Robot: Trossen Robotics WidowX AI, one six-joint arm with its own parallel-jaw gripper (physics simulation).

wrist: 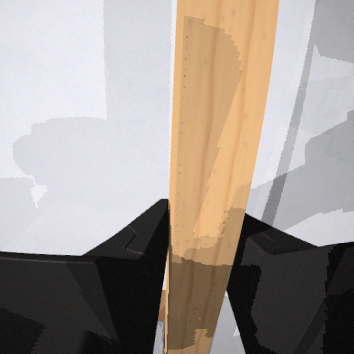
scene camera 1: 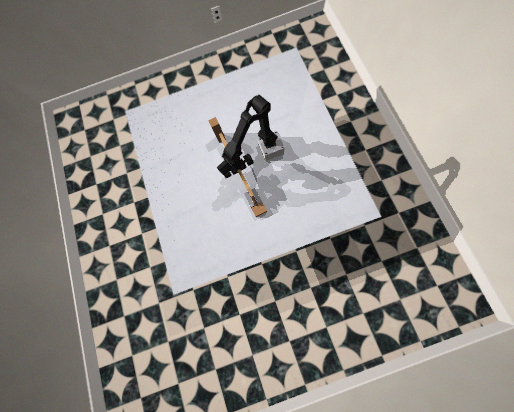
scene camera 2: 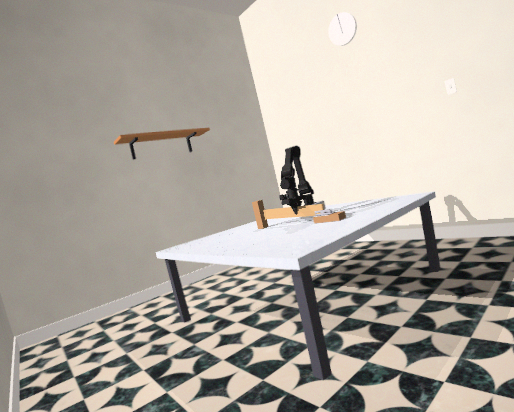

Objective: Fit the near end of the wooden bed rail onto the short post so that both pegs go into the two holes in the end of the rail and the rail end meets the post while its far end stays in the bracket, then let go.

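Places are measured from the arm's base along level axes (x ahead, y left, z up), in metres.
Where they show: gripper, fingertip midpoint: (wrist: 187, 206) (scene camera 1: 239, 171) (scene camera 2: 297, 214); arm's base, origin of the base link: (scene camera 1: 269, 142) (scene camera 2: 309, 204).
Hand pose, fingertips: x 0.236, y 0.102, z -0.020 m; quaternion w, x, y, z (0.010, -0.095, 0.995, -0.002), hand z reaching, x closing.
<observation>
Things, the pixels of their centre, and the offset from my fingertips. "pt": a spot on its surface instead. Level surfaces: height alone.
- wooden bed rail, body centre: (wrist: 197, 141) (scene camera 2: 292, 212) (scene camera 1: 236, 165) 0.004 m ahead, 0.035 m right, 0.016 m up
- upright short post, surface spot: (scene camera 1: 214, 122) pt 0.039 m ahead, 0.285 m right, 0.121 m up
- wooden block, body centre: (scene camera 2: 329, 217) (scene camera 1: 255, 202) 0.028 m back, 0.210 m left, 0.042 m down
- white table, its level: 0.060 m down
The wooden bed rail (scene camera 1: 247, 185) (scene camera 2: 278, 213) (wrist: 212, 125) runs between the upright short post (scene camera 1: 214, 122) (scene camera 2: 259, 215) and the bracket on a wooden block (scene camera 1: 258, 211) (scene camera 2: 329, 217). My gripper (scene camera 1: 238, 165) (scene camera 2: 296, 210) (wrist: 187, 206) is shut on the rail, part way along its length, with a finger against each side in the wrist view. The rail's near end is beside the post; the pegs and holes are too small or hidden, and whether the end touches the post cannot be told. The far end is at the bracket; how it sits there is unclear.
The parts stand on a white table (scene camera 1: 200, 250) (scene camera 2: 225, 250). The arm's base (scene camera 1: 271, 148) stands beside the rail. A wall shelf (scene camera 2: 162, 135) hangs well away from the table. Arm shadows fall across the table.
</observation>
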